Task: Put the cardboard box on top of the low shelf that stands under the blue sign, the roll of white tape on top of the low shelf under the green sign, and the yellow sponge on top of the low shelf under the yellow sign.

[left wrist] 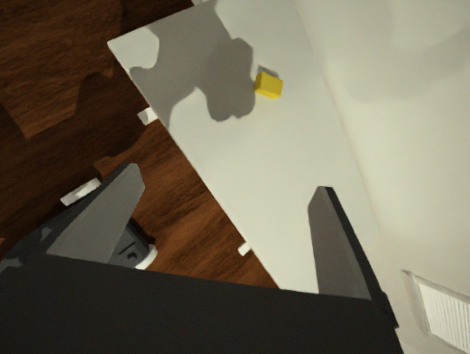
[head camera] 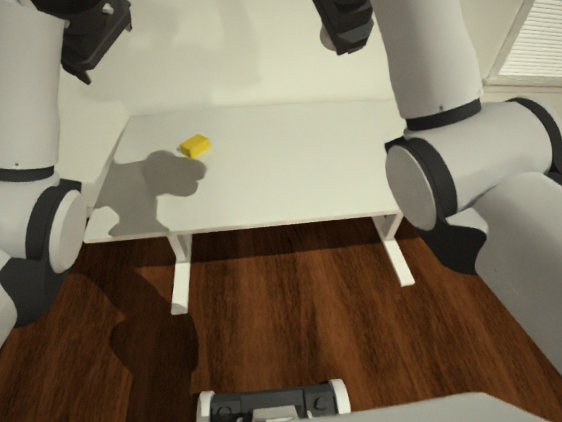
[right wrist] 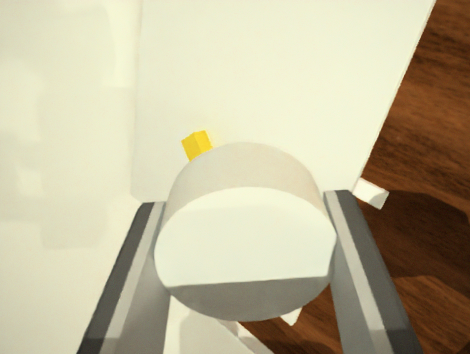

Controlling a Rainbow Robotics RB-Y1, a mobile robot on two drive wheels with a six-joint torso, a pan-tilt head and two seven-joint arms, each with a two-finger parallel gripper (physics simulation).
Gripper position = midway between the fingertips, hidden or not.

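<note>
A roll of white tape [right wrist: 245, 236] is visible; in the left wrist view the tape is out of frame. My right gripper [right wrist: 245, 216], [head camera: 334, 36] and my left gripper [left wrist: 225, 186], [head camera: 105, 52] are visible as well.
</note>
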